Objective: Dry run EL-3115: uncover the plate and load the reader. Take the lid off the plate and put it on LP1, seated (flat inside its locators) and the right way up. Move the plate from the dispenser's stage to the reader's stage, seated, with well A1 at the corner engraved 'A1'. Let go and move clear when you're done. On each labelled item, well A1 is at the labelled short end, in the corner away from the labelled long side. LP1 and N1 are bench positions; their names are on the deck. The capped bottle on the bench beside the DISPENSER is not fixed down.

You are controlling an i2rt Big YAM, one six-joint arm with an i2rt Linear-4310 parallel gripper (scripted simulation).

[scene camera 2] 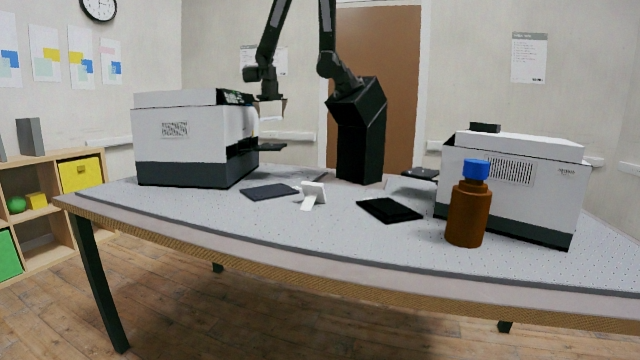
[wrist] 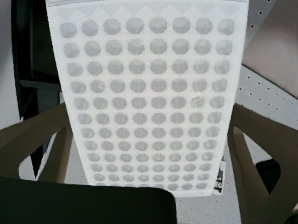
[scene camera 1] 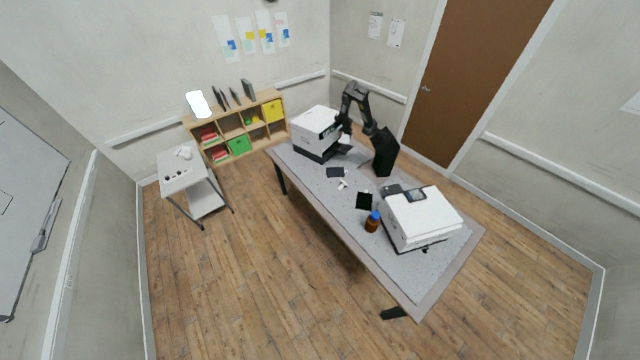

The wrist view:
gripper: 149,111
white well plate: 162,61
